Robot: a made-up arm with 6 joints. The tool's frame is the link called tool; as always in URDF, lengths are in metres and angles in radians. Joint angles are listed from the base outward. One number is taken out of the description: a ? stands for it. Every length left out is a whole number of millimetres.
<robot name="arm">
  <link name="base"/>
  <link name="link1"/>
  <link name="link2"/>
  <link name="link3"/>
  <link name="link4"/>
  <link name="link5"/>
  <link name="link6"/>
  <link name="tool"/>
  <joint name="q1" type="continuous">
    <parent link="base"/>
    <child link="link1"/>
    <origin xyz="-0.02 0 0.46"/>
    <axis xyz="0 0 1"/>
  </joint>
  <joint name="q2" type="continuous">
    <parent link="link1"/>
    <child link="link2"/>
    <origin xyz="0.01 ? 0" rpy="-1.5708 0 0"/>
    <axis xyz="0 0 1"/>
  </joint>
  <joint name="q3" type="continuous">
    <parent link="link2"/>
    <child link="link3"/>
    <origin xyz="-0.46 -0.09 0"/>
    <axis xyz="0 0 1"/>
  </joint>
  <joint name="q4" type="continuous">
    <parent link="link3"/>
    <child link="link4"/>
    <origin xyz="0.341 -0.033 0" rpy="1.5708 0 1.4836"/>
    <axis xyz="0 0 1"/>
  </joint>
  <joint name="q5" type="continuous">
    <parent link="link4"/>
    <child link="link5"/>
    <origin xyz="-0.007 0 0" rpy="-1.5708 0 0"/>
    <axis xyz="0 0 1"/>
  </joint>
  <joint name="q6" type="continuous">
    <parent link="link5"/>
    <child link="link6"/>
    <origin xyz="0.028 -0.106 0" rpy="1.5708 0 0"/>
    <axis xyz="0 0 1"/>
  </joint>
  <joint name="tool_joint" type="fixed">
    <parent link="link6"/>
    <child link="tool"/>
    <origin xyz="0.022 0.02 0" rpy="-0.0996 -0.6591 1.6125"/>
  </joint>
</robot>
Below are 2 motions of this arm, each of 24 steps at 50 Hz.
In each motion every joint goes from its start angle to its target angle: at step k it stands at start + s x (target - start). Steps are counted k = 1, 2, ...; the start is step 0. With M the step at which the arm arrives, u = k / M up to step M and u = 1 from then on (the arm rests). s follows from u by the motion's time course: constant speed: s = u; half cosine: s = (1 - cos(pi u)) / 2; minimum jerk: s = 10 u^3 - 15 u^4 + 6 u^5.
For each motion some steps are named. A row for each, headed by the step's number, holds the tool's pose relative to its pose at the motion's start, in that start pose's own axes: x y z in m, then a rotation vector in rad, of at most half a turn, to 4 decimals.
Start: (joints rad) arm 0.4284 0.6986 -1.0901 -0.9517 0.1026 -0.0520
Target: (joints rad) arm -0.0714 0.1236 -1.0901 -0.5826 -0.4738 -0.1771
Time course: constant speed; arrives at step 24
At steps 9, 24:
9: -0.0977 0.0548 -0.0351 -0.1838 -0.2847 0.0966
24: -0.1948 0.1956 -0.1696 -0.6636 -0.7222 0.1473

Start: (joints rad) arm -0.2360 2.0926 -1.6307 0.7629 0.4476 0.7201
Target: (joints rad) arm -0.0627 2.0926 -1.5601 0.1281 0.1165 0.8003
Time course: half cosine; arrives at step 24
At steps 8, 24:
8: -0.0011 -0.0208 0.0135 -0.1435 0.0016 -0.0769
24: -0.0031 -0.0878 0.0395 -0.5317 0.1094 -0.3725

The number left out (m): 0.03
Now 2 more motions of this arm.
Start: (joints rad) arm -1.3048 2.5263 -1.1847 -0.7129 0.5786 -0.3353
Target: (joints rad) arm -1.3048 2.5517 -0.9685 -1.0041 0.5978 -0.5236
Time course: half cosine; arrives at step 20
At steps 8, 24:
8: 0.0194 -0.0202 -0.0035 -0.0587 0.0329 -0.1808
24: 0.0506 -0.0559 -0.0133 -0.1918 0.1117 -0.5143

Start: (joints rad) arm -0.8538 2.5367 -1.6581 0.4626 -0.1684 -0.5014
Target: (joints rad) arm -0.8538 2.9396 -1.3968 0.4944 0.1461 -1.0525
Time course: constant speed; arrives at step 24
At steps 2, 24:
2: 0.0045 -0.0361 0.0007 0.0333 0.0215 -0.0837
24: -0.0296 -0.3871 -0.0765 0.4073 0.4671 -0.8813

